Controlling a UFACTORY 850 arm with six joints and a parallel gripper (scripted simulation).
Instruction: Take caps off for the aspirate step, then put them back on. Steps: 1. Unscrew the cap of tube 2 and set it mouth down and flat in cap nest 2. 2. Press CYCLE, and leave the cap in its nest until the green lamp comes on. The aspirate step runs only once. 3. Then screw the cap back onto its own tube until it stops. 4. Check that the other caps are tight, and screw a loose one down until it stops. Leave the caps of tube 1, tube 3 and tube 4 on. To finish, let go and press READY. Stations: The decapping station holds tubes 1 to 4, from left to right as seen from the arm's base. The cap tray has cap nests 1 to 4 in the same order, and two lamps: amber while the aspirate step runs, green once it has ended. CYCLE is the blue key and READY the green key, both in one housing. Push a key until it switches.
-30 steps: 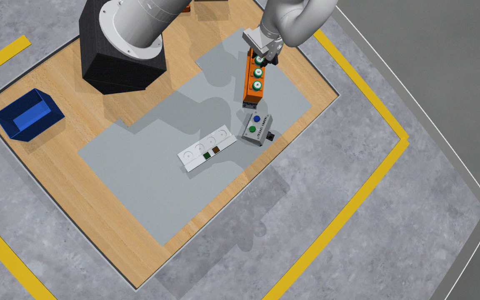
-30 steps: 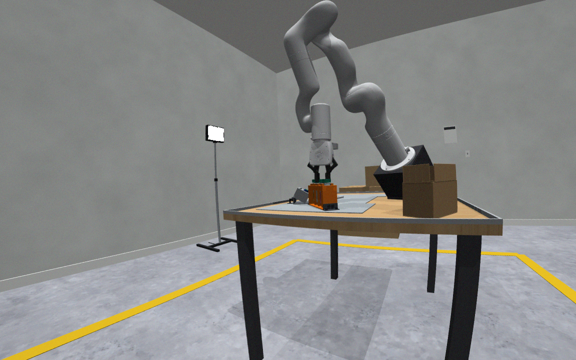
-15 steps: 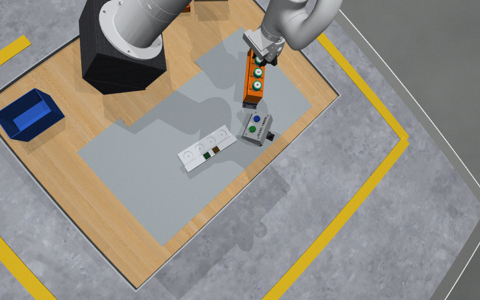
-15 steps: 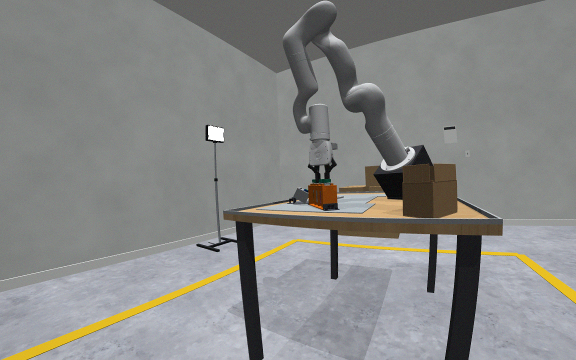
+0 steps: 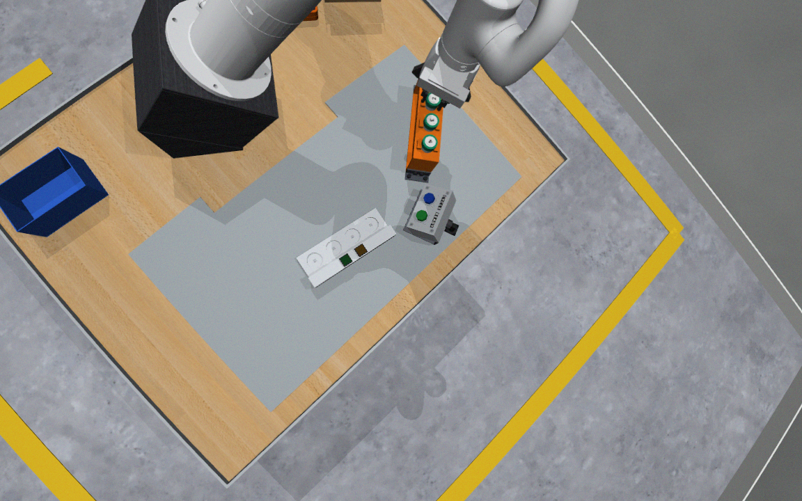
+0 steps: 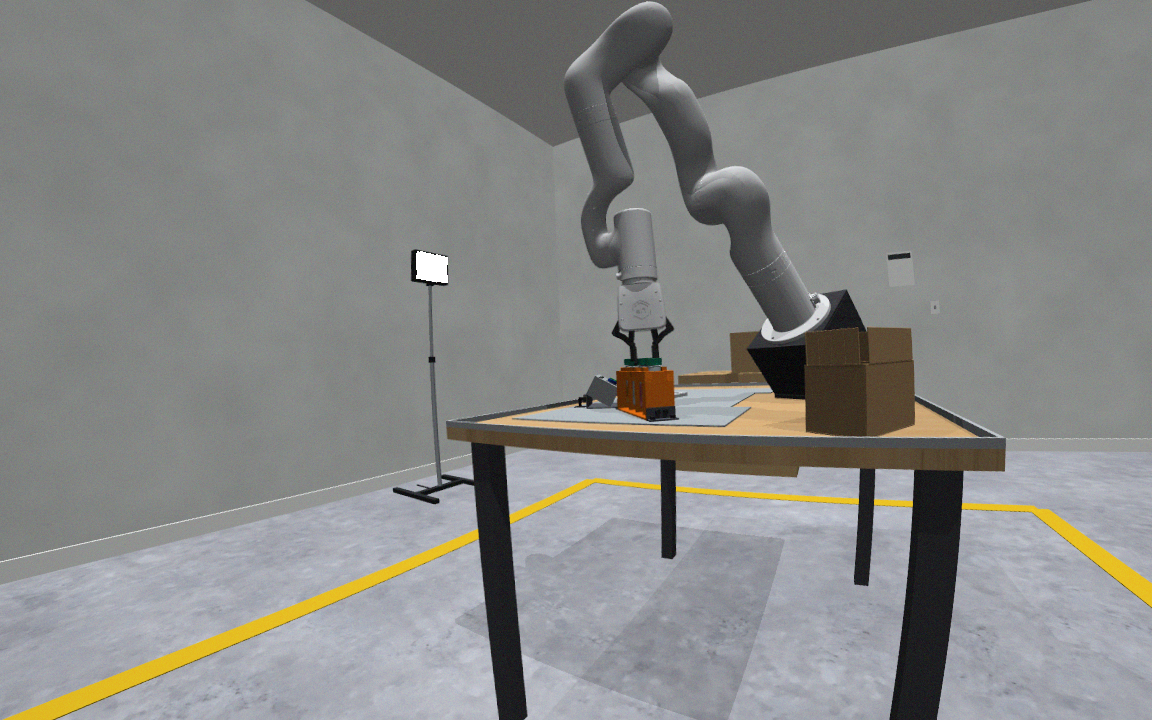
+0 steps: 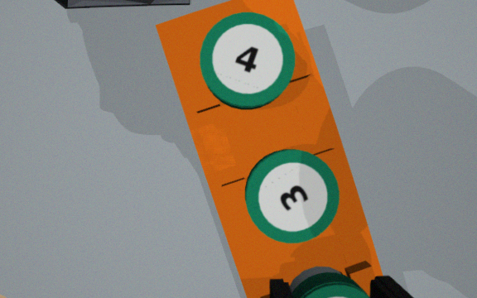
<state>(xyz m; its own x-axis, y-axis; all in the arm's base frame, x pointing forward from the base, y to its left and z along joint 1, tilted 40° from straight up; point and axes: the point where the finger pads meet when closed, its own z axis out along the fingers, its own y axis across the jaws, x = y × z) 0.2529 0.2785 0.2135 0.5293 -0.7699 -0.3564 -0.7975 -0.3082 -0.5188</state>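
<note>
My hand is 10 mm above the green-rimmed cap. The rest, counted from my hand: blue cycle key (180 mm ahead, 120 mm to the right, 60 mm below); key housing (210 mm ahead, 130 mm to the right, 80 mm below); green ready key (210 mm ahead, 160 mm to the right, 60 mm below).
</note>
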